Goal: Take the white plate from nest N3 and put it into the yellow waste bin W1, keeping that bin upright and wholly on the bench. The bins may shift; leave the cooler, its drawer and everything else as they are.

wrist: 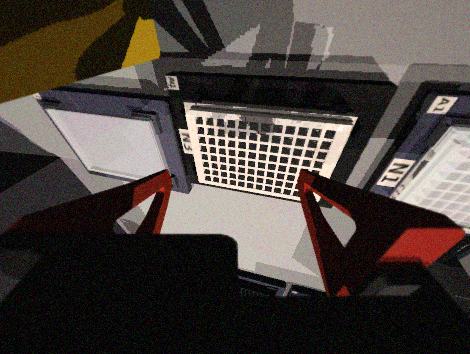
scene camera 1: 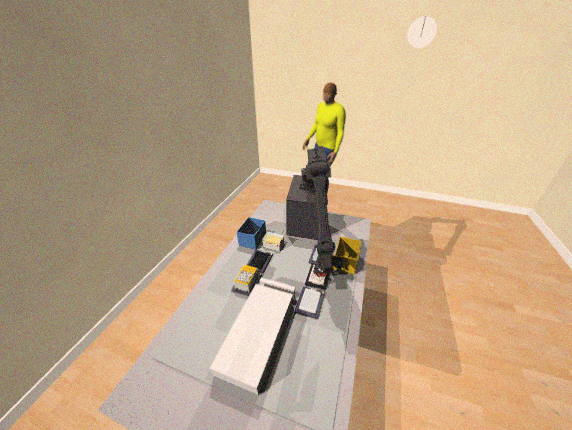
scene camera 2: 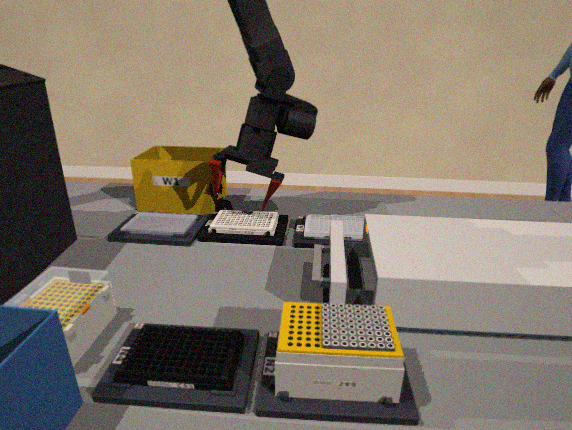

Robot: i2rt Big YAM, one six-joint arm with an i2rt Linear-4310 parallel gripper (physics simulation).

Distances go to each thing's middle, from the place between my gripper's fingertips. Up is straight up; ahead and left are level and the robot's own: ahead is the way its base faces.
Labels:
Right now my hand is 10 mm short of the black nest N3 (scene camera 2: 204,236) and 50 mm above it. The rest, counted from my hand: yellow-topped tip box (scene camera 2: 348,352): 220 mm ahead, 360 mm to the right, 10 mm below; white cooler (scene camera 2: 498,277): 430 mm ahead, 150 mm to the right, 20 mm below; black plate (scene camera 2: 161,356): 50 mm ahead, 380 mm to the right, 40 mm below.

